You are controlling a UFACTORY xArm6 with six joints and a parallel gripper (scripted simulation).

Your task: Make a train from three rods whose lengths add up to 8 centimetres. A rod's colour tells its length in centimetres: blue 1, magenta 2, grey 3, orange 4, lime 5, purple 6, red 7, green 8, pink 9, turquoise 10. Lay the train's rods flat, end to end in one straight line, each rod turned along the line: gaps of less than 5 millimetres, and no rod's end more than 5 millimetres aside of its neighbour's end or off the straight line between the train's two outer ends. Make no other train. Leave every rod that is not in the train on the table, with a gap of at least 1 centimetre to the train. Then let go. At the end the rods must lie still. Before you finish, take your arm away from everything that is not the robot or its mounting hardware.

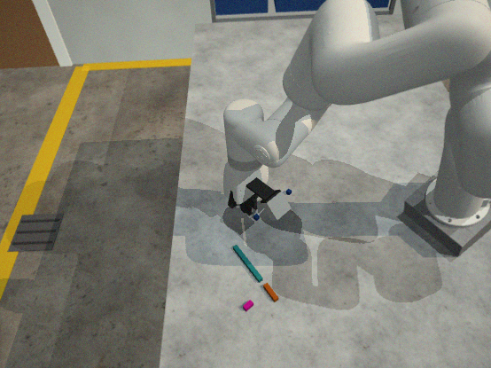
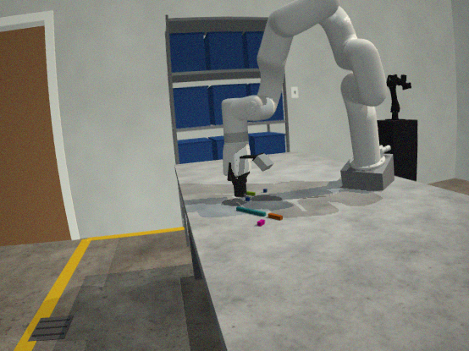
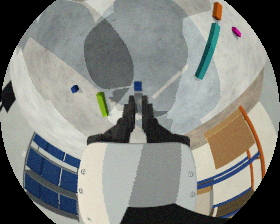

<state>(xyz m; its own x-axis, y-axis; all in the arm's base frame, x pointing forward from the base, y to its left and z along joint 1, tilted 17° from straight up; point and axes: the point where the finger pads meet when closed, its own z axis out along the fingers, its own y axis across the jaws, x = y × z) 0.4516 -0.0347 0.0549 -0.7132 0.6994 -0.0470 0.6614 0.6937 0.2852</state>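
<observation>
Now: hand 20 mm above the grey rod. Round my hand: turquoise rod 140 mm to the left, 30 mm below; then orange rod 50 mm behind, 200 mm to the left, 30 mm below; then lime rod 40 mm behind, 50 mm to the right, 30 mm below.
</observation>
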